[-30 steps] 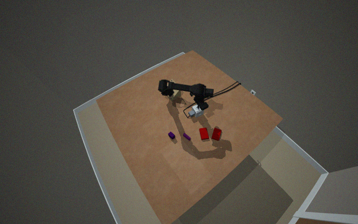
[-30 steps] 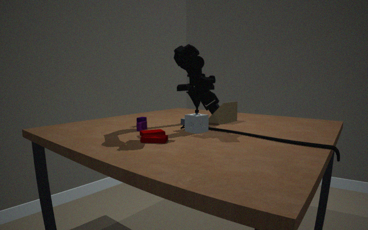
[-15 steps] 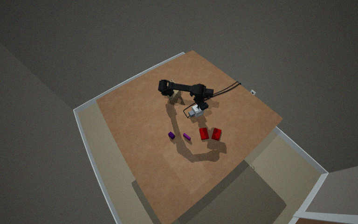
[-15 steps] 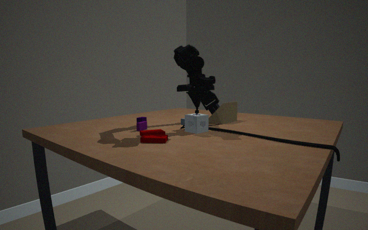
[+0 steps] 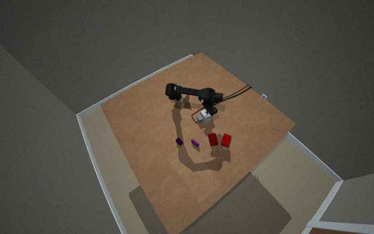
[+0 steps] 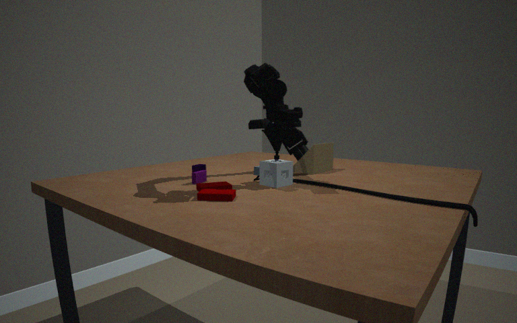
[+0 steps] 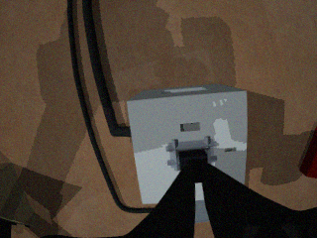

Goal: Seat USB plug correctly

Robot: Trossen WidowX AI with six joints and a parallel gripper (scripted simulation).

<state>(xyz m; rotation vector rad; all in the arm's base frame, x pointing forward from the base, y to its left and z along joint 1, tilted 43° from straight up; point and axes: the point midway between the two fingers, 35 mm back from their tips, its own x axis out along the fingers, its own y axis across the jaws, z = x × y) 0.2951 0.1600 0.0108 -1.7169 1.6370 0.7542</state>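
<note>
The USB plug is 2 cm below my gripper tip.
</note>
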